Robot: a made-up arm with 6 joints.
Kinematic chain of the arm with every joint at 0, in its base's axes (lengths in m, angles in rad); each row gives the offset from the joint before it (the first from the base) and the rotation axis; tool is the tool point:
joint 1: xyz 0 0 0.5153 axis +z
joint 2: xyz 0.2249 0 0 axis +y
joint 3: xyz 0 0 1.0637 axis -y
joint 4: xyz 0 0 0.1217 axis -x
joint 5: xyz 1.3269 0 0 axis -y
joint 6: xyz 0.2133 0 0 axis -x
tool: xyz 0 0 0
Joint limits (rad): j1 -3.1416..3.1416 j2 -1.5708..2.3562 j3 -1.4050..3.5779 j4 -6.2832..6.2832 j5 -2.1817..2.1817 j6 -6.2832..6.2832
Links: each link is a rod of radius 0.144 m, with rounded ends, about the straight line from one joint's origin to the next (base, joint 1, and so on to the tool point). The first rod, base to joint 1, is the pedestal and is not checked.
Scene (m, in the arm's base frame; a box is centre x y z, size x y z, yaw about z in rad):
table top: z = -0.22
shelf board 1: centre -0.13 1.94 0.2 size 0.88 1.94 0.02 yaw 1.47
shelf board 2: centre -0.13 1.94 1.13 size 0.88 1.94 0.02 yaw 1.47
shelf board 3: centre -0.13 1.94 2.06 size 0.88 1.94 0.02 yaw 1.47
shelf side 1: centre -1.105 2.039 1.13 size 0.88 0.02 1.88 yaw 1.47
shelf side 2: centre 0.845 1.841 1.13 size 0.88 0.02 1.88 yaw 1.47
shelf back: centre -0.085 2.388 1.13 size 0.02 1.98 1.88 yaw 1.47
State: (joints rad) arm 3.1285 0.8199 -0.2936 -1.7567 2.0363 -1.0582
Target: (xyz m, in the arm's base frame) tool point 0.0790 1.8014 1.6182
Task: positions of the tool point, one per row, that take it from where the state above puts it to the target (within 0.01 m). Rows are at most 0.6 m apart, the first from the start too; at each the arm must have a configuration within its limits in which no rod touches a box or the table.
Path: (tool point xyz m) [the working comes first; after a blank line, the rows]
Joints at the target: 1.6374 0.3004 0.2849 -1.6483 1.9349 -1.0582
Straight joint move there: touches shelf board 2, shelf side 1.

1: -1.5358 0.6617 0.4945
2: -1.2631 1.0436 0.8143
3: -0.8558 1.2743 1.1179
4: -0.3984 1.3083 1.3903
5: 0.0126 1.1450 1.6182
6: 0.0339 1.4731 1.6644
7: 0.0790 1.8013 1.6182

